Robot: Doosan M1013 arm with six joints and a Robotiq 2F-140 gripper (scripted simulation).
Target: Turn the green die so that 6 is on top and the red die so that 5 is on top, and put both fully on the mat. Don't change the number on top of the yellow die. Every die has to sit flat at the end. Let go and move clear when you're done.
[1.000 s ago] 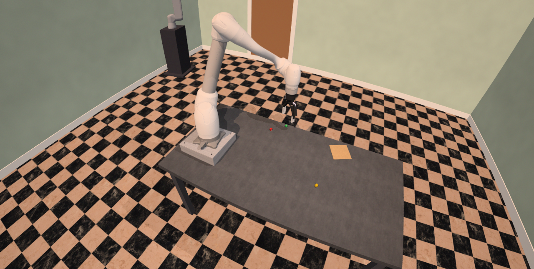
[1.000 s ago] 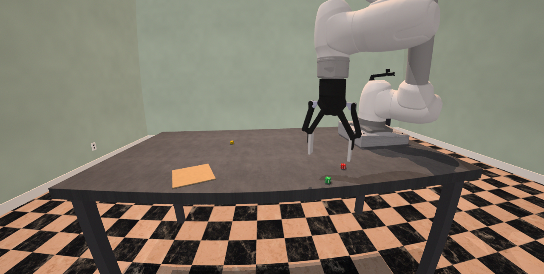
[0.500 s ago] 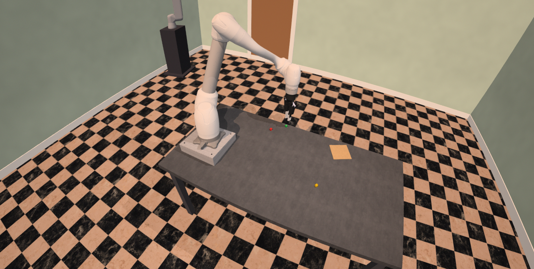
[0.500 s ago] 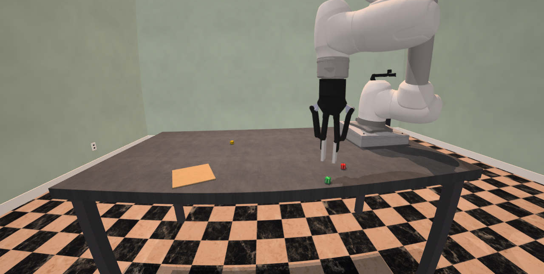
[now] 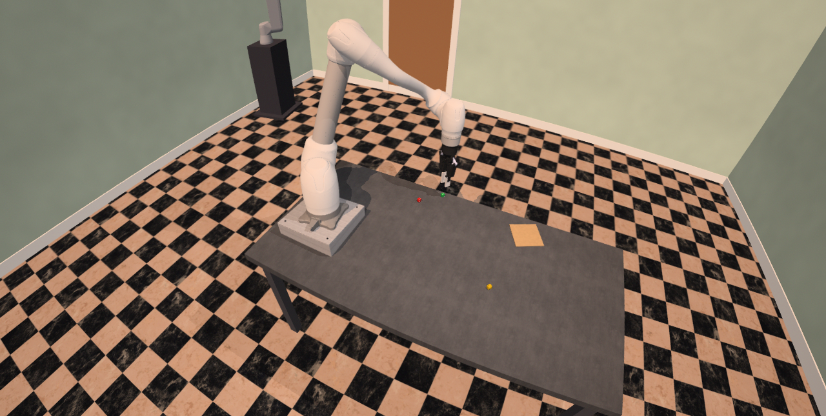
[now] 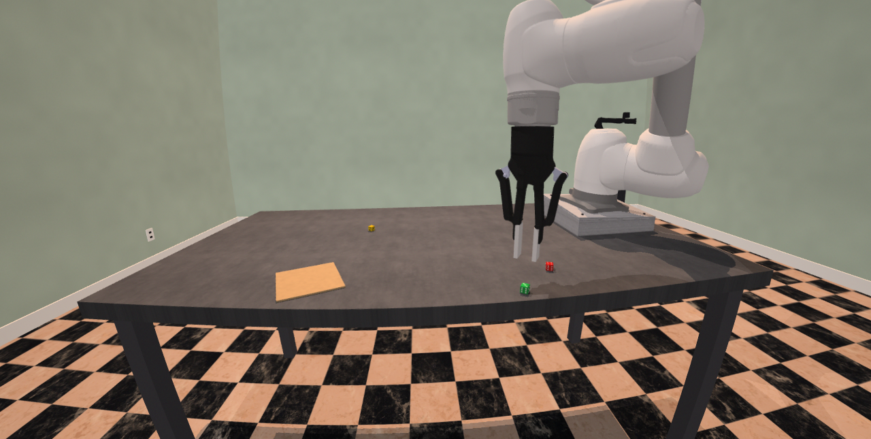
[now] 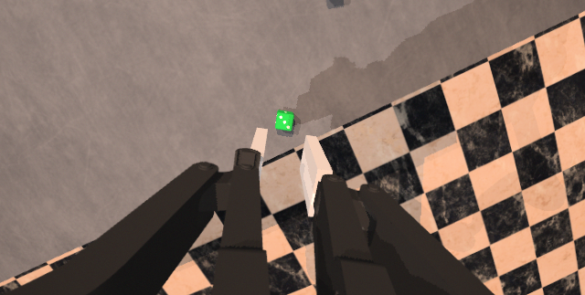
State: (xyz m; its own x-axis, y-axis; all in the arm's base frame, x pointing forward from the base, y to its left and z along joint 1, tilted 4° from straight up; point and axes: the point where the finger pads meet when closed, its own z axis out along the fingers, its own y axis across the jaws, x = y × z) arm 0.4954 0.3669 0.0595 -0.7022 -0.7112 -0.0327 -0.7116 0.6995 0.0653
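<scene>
Right now the green die is 10 cm below my hand. From my hand the other things lie so: yellow die: 29 cm ahead, 51 cm to the right, 10 cm below; red die: 11 cm behind, 8 cm to the right, 10 cm below; orange mat: 44 cm ahead, 17 cm to the right, 11 cm below.
</scene>
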